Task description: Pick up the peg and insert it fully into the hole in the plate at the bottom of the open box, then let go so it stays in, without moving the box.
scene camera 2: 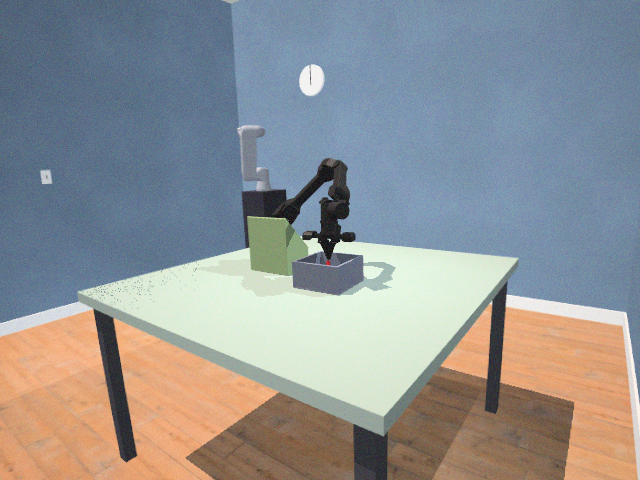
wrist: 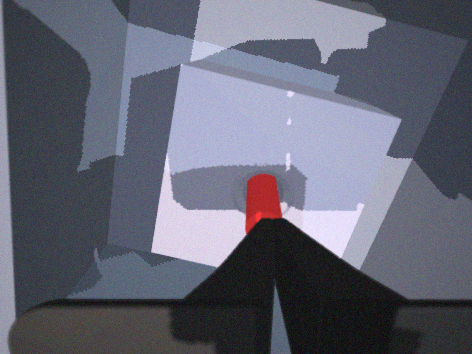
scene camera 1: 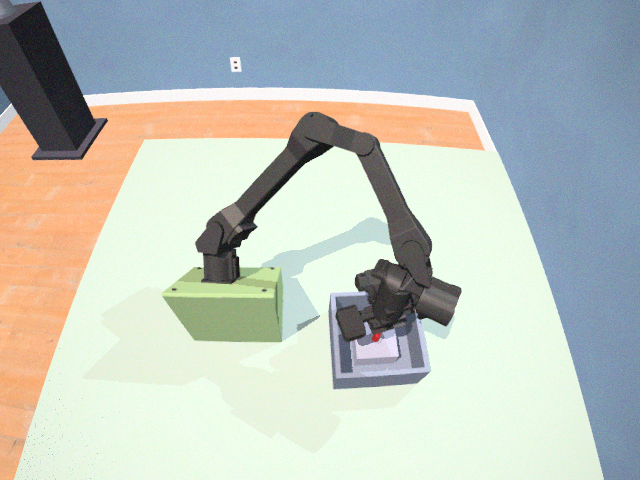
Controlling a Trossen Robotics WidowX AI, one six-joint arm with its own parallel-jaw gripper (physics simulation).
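Places are measured from the arm's base along level axes (x ahead, y left, z up), in millimetres.
Where they show: gripper, between the fingertips: (scene camera 2: 328,259) (wrist: 271,230) (scene camera 1: 378,330); arm's base, origin of its link: (scene camera 2: 275,231) (scene camera 1: 221,279).
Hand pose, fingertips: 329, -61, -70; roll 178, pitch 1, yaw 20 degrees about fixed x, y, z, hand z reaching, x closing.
Note:
Each offset is from my fingertips to the top centre of the thing, as dx, dy, dz. Level surfaces: height alone.
The red peg @[-1, -3, -5] (scene camera 1: 376,336) (scene camera 2: 328,262) (wrist: 262,197) stands at the hole in the pale plate @[-1, -3, -32] (scene camera 1: 376,352) (wrist: 240,110) at the bottom of the open grey-blue box @[-1, -3, +5] (scene camera 1: 382,380) (scene camera 2: 313,276). Part of the peg sticks up out of the plate and leans a little in the wrist view. How deep it sits is hard to tell. My gripper (scene camera 2: 328,259) (wrist: 271,230) points down into the box and is shut, its fingertips together with nothing between them. The tips overlap the peg's upper end in the wrist view; whether they touch it is not clear.
A green block (scene camera 1: 237,317) (scene camera 2: 267,245) carries the arm's base, left of the box in scene camera 1. The box stands on the pale green table @[dz -93] (scene camera 1: 465,413) (scene camera 2: 413,320). The box walls surround the plate and the lowered fingers.

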